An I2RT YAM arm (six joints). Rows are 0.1 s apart.
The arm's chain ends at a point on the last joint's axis. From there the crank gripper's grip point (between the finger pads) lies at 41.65 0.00 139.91 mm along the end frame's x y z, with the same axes.
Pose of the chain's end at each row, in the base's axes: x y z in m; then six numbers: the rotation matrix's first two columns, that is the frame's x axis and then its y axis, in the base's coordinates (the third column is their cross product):
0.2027 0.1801 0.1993 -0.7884 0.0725 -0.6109 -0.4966 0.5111 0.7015
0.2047 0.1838 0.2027 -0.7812 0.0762 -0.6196 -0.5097 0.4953 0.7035
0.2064 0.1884 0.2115 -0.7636 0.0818 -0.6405 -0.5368 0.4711 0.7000
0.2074 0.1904 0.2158 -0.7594 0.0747 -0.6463 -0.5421 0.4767 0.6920
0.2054 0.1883 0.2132 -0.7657 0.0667 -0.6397 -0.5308 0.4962 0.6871
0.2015 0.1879 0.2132 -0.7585 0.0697 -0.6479 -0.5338 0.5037 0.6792
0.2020 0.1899 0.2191 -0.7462 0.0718 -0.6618 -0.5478 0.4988 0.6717
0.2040 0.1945 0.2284 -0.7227 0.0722 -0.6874 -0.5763 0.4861 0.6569
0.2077 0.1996 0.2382 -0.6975 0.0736 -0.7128 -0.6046 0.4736 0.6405
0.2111 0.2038 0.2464 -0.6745 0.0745 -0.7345 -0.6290 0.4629 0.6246
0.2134 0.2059 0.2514 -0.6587 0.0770 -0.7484 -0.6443 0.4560 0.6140
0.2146 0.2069 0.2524 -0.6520 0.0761 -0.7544 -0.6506 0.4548 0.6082
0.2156 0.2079 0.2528 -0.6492 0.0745 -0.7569 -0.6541 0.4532 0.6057
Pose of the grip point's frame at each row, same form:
0.2207 0.3029 0.1225 -0.7884 0.0725 -0.6109 -0.4966 0.5111 0.7015
0.2226 0.3080 0.1282 -0.7812 0.0762 -0.6196 -0.5097 0.4953 0.7035
0.2248 0.3147 0.1406 -0.7636 0.0818 -0.6405 -0.5368 0.4711 0.7000
0.2261 0.3161 0.1439 -0.7594 0.0747 -0.6463 -0.5421 0.4767 0.6920
0.2243 0.3122 0.1384 -0.7657 0.0667 -0.6397 -0.5308 0.4962 0.6871
0.2222 0.3113 0.1380 -0.7585 0.0697 -0.6479 -0.5338 0.5037 0.6792
0.2239 0.3137 0.1450 -0.7462 0.0718 -0.6618 -0.5478 0.4988 0.6717
0.2273 0.3194 0.1564 -0.7227 0.0722 -0.6874 -0.5763 0.4861 0.6569
0.2325 0.3255 0.1685 -0.6975 0.0736 -0.7128 -0.6046 0.4736 0.6405
0.2371 0.3305 0.1787 -0.6745 0.0745 -0.7345 -0.6290 0.4629 0.6246
0.2403 0.3332 0.1851 -0.6587 0.0770 -0.7484 -0.6443 0.4560 0.6140
0.2419 0.3342 0.1864 -0.6520 0.0761 -0.7544 -0.6506 0.4548 0.6082
0.2429 0.3353 0.1869 -0.6492 0.0745 -0.7569 -0.6541 0.4532 0.6057

